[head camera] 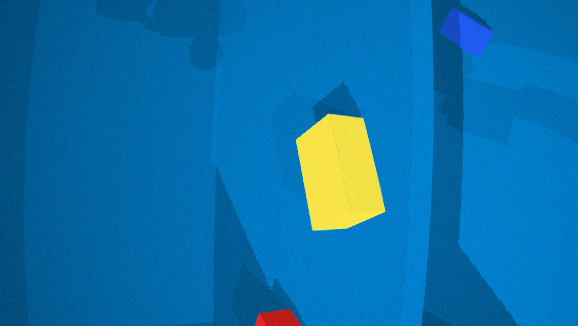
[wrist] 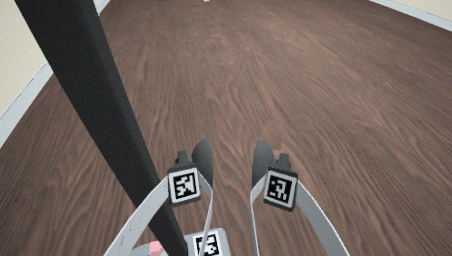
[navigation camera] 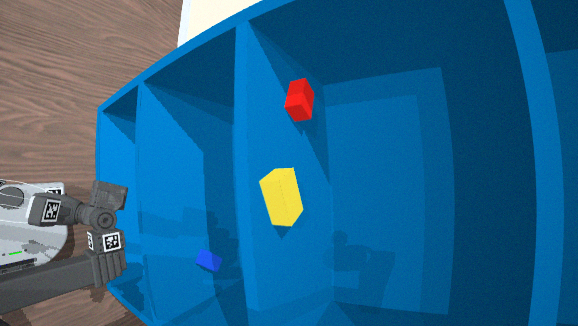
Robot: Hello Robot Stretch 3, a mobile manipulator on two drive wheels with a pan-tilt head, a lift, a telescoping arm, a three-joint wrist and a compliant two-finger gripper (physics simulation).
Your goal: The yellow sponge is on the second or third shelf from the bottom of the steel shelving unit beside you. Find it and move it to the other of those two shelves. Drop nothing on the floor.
yellow sponge: head camera; navigation camera; not seen in the wrist view (out of frame)
same spot on yellow sponge: (head camera: pixel 341 184) = (navigation camera: pixel 283 194)
same spot on blue shelving unit: (head camera: pixel 156 166) = (navigation camera: pixel 359 182)
